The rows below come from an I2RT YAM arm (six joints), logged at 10 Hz.
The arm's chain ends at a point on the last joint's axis. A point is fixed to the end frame.
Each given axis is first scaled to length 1.
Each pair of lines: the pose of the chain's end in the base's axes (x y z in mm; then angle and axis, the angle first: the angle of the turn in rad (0 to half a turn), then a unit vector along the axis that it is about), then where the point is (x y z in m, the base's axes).
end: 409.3 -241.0 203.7 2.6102 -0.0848 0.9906 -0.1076
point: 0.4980 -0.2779 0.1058
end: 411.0 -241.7 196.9 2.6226 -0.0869 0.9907 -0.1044
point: 0.4985 -0.2778 0.0977
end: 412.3 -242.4 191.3 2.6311 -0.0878 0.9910 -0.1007
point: 0.4990 -0.2777 0.0911
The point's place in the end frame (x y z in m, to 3 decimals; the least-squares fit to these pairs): -0.020 -0.021 0.134
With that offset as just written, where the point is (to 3 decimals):
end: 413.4 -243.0 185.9 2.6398 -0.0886 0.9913 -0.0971
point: 0.499 -0.278 0.085
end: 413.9 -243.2 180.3 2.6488 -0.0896 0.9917 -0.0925
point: 0.499 -0.277 0.078
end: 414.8 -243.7 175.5 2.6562 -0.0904 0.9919 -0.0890
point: 0.499 -0.276 0.072
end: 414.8 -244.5 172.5 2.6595 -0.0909 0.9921 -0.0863
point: 0.499 -0.277 0.069
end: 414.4 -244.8 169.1 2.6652 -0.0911 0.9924 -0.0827
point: 0.498 -0.276 0.065
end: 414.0 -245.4 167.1 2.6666 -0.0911 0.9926 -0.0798
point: 0.497 -0.276 0.062
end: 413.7 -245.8 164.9 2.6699 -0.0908 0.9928 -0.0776
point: 0.496 -0.276 0.060
